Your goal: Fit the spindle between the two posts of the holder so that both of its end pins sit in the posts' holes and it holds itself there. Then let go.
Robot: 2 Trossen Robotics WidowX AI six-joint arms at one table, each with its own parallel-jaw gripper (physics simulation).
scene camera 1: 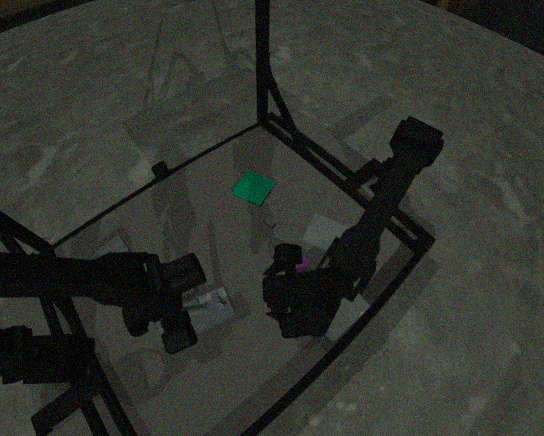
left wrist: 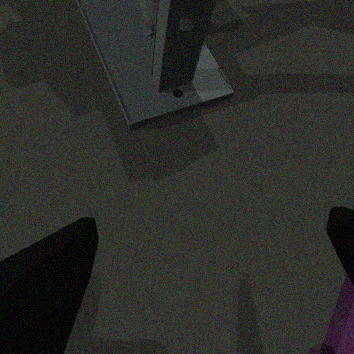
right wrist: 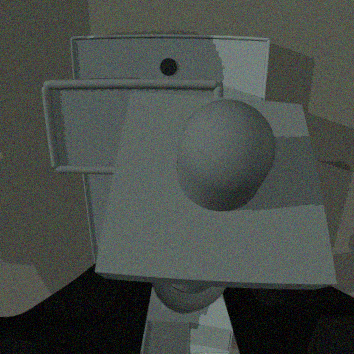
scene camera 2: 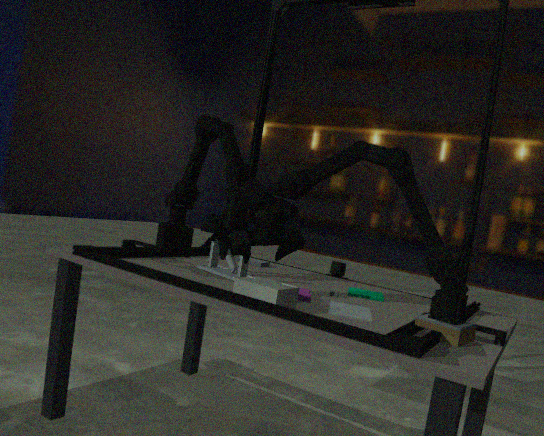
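Pixels of known places: left gripper, between the fingertips: (left wrist: 213, 224) (scene camera 2: 260, 261); right gripper, between the fingertips: (scene camera 1: 182, 314) (scene camera 2: 225, 259); left arm's base, origin of its link: (scene camera 2: 447, 319); right arm's base, origin of its link: (scene camera 1: 45, 358) (scene camera 2: 176, 225).
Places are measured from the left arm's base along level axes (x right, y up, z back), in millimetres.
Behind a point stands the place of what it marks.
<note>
The grey holder (scene camera 1: 215, 308) @(y -31, x -58, z -599 mm) (scene camera 2: 226, 271) @(y -31, x -52, z -653 mm) (left wrist: 140, 88) @(y -31, x -79, z -585 mm) (right wrist: 242, 60) @(y -31, x -17, z -735 mm) stands on the table at the lower left in scene camera 1, with its flat base and upright posts. My right gripper (scene camera 1: 183, 317) @(y 0, x -43, z -674 mm) (scene camera 2: 233, 253) @(y 0, x -43, z -674 mm) (right wrist: 186, 317) is shut on the holder's near post and reaches over the base. A purple piece (scene camera 1: 302, 265) @(y -24, x -70, z -351 mm) (scene camera 2: 304, 295) @(y -24, x -75, z -337 mm) (left wrist: 342, 316) @(y -29, x -33, z -392 mm), seemingly the spindle, lies on the table to the holder's right. My left gripper (scene camera 1: 272, 287) @(y 33, x -99, z -480 mm) (scene camera 2: 284, 252) (left wrist: 213, 224) @(y 33, x -99, z -480 mm) is open and empty, low over the table, with one finger right beside the purple piece.
A green flat tile (scene camera 1: 254, 188) @(y -30, x 219, z -340 mm) (scene camera 2: 365, 294) @(y -30, x 194, z -321 mm) lies farther back. Pale grey blocks (scene camera 1: 324, 231) @(y -35, x -13, z -235 mm) (scene camera 2: 350, 310) @(y -34, x -38, z -221 mm) lie near the left arm, and another (scene camera 2: 255, 290) @(y -4, x -260, z -334 mm) lies by the front rail. A small black cube (scene camera 1: 159, 169) @(y 10, x 414, z -584 mm) (scene camera 2: 337, 269) @(y -10, x 414, z -576 mm) sits on the back rail. A black frame (scene camera 1: 262, 65) @(y 214, x 482, z -166 mm) borders the table.
</note>
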